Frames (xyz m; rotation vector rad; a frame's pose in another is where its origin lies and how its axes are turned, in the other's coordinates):
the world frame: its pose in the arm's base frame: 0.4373 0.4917 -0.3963 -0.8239 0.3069 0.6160
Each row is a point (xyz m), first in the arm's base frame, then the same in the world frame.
Working: the arm's base frame: its pose in the world frame: -0.7257 -0.2182 -0.1257 0.8239 -0.3069 -0.6160

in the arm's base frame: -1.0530 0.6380 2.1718
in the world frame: -2.3497 -0.5133 1.7473
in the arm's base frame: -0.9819 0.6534 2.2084
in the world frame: -2.3055 -0.5709 1.7842
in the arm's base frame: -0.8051 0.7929 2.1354
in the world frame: -2.0772 -0.5648 1.8466
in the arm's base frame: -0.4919 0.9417 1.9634
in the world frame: -1.6905 -0.5801 1.8546
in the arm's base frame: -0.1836 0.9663 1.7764
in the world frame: -1.3489 -0.6481 1.7584
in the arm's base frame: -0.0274 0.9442 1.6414
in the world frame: -1.1698 -0.6768 1.6572
